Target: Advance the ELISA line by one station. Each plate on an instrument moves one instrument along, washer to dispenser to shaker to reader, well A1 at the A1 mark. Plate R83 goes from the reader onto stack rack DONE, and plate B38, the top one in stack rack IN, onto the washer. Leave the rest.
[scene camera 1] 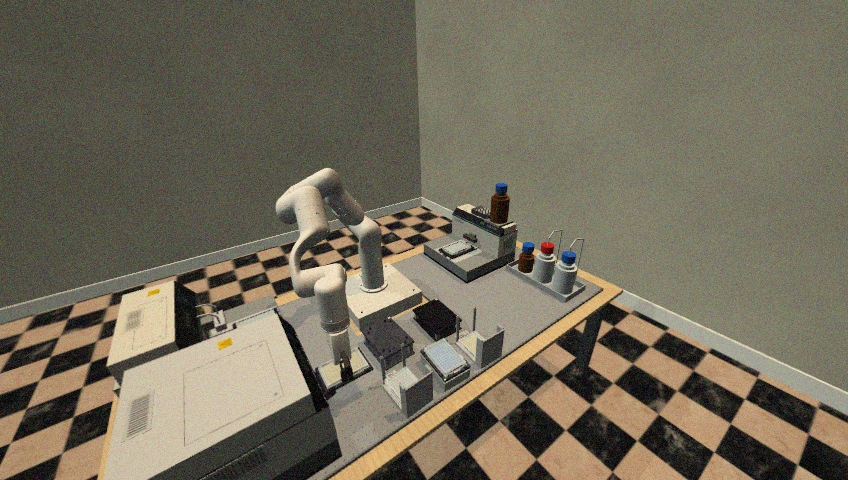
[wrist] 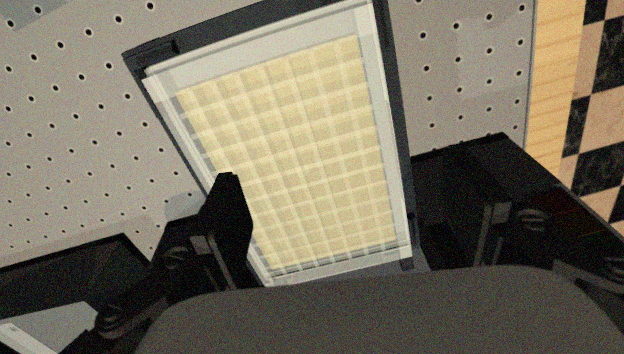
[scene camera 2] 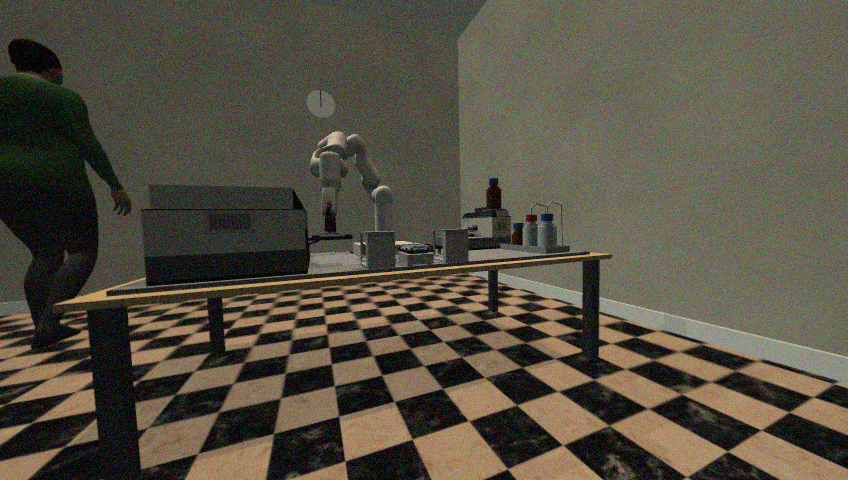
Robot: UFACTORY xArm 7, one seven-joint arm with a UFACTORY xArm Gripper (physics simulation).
My gripper is open and touches a pale yellow well plate. I also see a blue-tinted plate.
My gripper also shows in the wrist view.
